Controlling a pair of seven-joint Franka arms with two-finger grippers.
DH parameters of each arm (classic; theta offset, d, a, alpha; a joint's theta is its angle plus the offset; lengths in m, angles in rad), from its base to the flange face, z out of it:
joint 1: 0 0.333 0 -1.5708
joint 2: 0 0 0 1.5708
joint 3: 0 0.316 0.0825 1.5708
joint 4: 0 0 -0.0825 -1.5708
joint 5: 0 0.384 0 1.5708
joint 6: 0 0 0.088 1.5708
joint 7: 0 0.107 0 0
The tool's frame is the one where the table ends.
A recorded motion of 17 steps. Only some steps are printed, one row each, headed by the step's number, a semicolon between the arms.
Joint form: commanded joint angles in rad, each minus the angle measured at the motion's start. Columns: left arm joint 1, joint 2, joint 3, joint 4, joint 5, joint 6, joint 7; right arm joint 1, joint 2, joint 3, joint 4, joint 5, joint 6, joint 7.
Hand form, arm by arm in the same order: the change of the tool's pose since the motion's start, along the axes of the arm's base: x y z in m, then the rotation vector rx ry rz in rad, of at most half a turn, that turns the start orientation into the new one. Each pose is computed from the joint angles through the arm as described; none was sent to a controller.
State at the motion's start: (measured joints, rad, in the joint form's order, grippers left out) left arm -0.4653 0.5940 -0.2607 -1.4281 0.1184 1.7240 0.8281; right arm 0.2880 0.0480 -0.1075 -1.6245 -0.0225 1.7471 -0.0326
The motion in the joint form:
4: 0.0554 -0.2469 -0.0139 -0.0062 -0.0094 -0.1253 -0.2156; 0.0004 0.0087 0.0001 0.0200 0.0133 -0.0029 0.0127
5: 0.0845 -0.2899 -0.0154 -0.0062 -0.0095 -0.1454 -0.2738; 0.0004 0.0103 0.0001 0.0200 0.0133 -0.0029 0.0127
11: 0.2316 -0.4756 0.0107 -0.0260 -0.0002 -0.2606 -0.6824; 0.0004 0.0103 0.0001 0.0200 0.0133 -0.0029 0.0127
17: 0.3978 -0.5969 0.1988 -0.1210 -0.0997 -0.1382 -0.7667; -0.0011 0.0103 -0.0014 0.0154 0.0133 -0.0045 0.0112
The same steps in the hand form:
4: -0.0140 0.0413 0.1509 0.0067 -0.1446 0.2540; 0.0026 0.0023 0.0044 0.0147 -0.0062 -0.0134
5: -0.0123 0.0601 0.1764 0.0109 -0.1751 0.3394; 0.0030 0.0024 0.0034 0.0142 -0.0047 -0.0134
11: -0.0123 0.1710 0.2683 0.1035 -0.2988 0.9165; 0.0030 0.0024 0.0034 0.0142 -0.0047 -0.0134
17: 0.0166 0.3501 0.3007 0.0086 -0.3466 1.3655; 0.0030 0.0006 0.0010 0.0128 0.0014 -0.0150

